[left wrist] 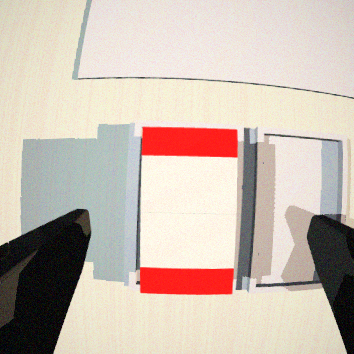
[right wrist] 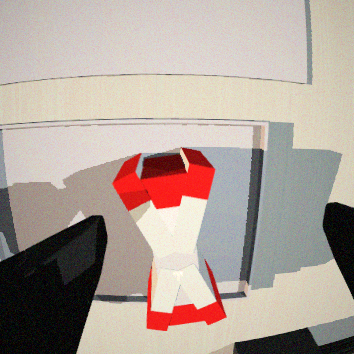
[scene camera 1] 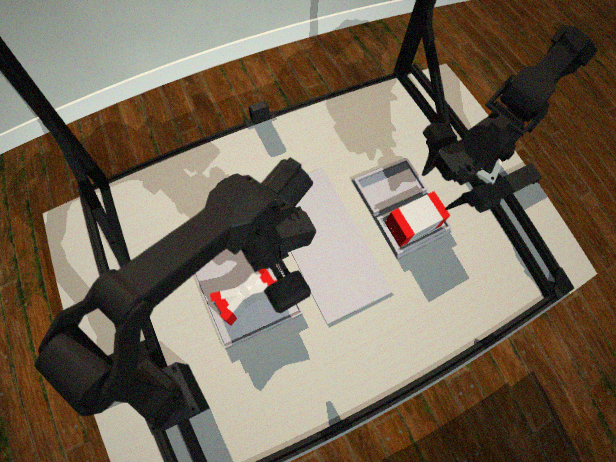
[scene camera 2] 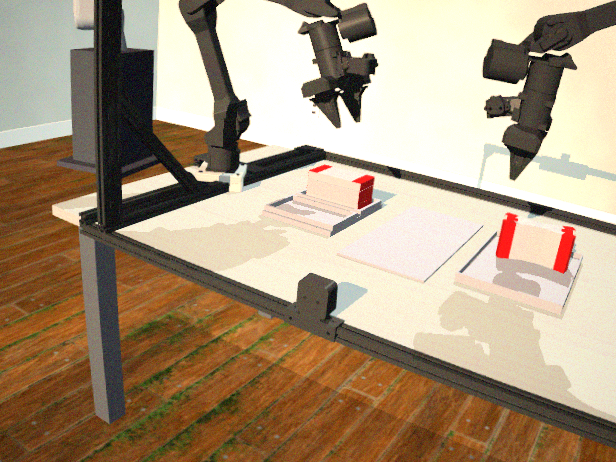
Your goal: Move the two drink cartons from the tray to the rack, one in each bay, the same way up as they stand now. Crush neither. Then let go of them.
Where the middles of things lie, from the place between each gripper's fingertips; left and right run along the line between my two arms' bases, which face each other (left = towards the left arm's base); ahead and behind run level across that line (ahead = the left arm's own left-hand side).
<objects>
Now: left hand 18 cm to the left of the pale mat (scene camera 1: 343,276), 17 cm above it and 9 cm past it. Round my left hand: tray (scene camera 2: 533,284) (38 cm to the right, 16 cm below, 14 cm behind).
I see the tray 15 cm below my right hand, 7 cm behind it and 5 cm to the right of it. The rest, counted from my right hand: pale mat 15 cm to the left, 15 cm below, 3 cm behind.
</objects>
